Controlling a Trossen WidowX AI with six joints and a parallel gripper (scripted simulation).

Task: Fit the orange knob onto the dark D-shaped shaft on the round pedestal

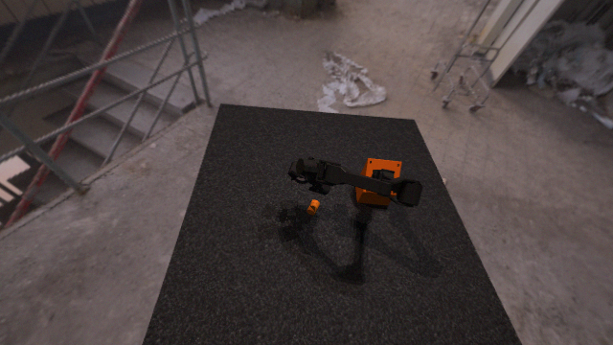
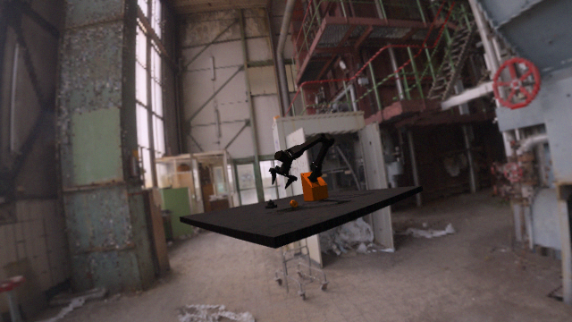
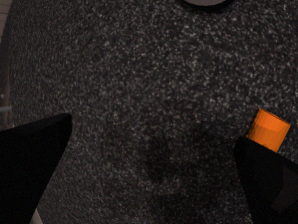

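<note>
The orange knob lies 12 cm below my gripper tip, 7 cm behind it and 4 cm to the left of it. The rest, counted from my gripper tip: pedestal 15 cm to the right, 11 cm below, 3 cm behind.
</note>
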